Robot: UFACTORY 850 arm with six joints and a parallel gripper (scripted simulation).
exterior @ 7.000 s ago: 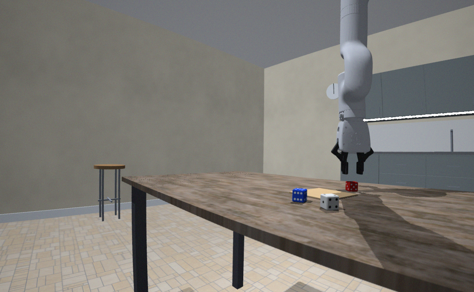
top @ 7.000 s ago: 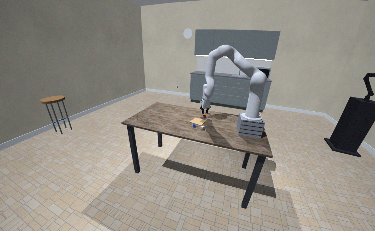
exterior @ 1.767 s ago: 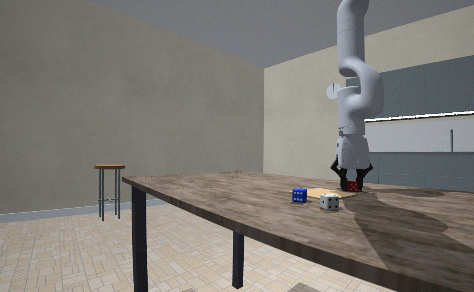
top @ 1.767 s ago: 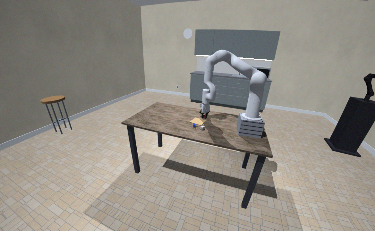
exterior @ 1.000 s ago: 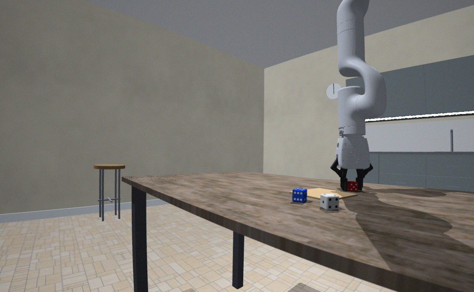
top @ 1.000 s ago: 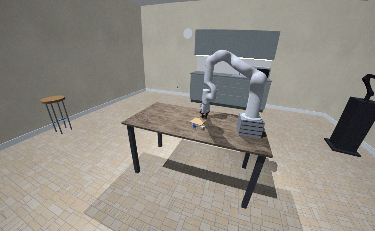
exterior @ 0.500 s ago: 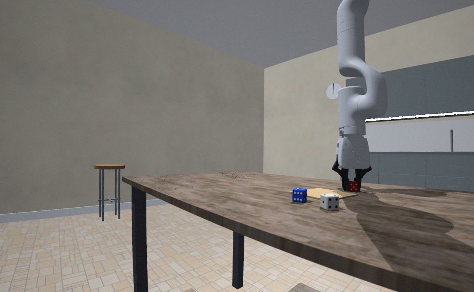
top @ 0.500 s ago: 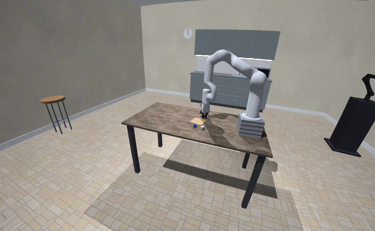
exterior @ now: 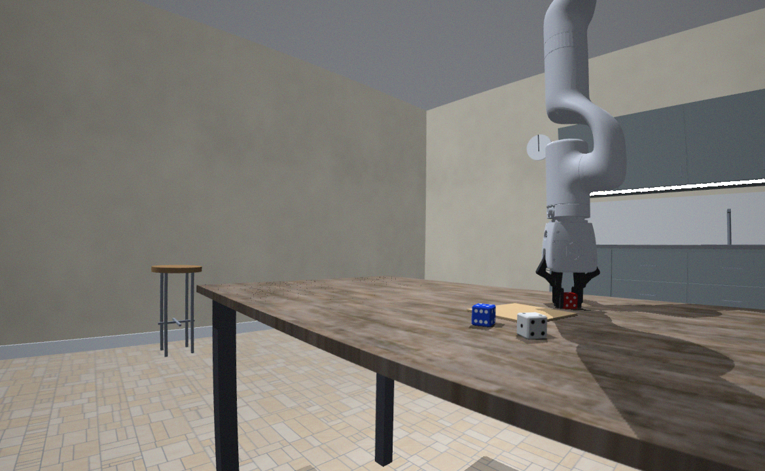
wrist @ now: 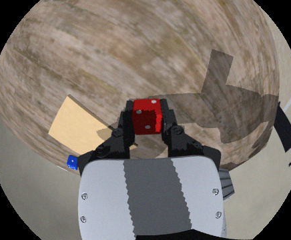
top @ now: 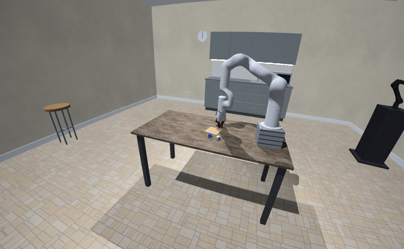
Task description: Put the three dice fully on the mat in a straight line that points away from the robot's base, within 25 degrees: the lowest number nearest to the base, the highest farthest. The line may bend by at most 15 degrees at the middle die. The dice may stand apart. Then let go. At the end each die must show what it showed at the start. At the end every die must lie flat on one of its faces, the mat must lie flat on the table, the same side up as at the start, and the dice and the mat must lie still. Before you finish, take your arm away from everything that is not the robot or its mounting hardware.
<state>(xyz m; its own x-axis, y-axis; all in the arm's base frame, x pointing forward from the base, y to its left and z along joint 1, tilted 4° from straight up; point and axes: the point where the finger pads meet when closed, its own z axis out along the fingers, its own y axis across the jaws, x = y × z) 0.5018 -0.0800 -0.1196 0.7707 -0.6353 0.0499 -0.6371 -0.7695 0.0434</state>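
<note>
Now: hand 30 mm short of the tan mat, 130 mm to the right of it and 20 mm above it. Also, from my hand: red die: 10 mm below; blue die: 10 mm ahead, 260 mm to the left, 10 mm below; white die: 80 mm behind, 270 mm to the left, 10 mm below.
</note>
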